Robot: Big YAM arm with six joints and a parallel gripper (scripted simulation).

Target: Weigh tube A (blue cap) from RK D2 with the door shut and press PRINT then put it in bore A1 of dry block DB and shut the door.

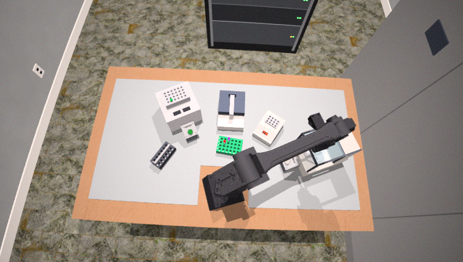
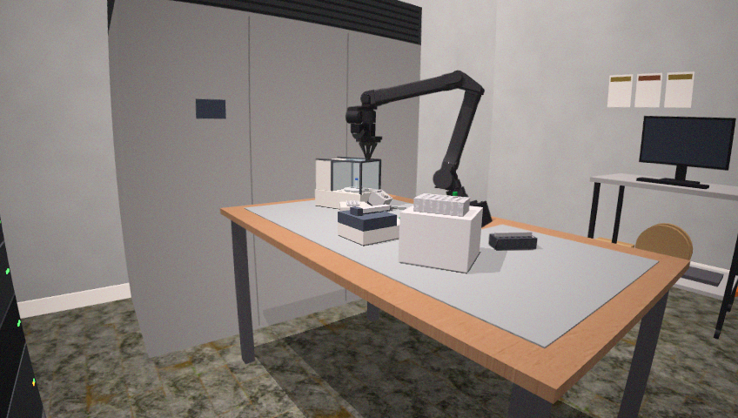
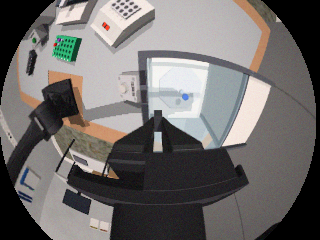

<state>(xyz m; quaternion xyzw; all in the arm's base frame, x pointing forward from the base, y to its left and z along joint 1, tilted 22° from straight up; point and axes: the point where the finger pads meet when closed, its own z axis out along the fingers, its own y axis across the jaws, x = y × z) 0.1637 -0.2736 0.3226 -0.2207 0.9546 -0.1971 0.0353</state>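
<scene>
The balance door lies 10 mm ahead of my hand, 30 mm to the right of it and 10 mm below it. Also, from my hand: green rack RK 30 mm ahead, 380 mm to the left, 210 mm below; white print key 40 mm behind, 80 mm to the left, 150 mm below; dry block DB 150 mm ahead, 180 mm to the left, 190 mm below.
</scene>
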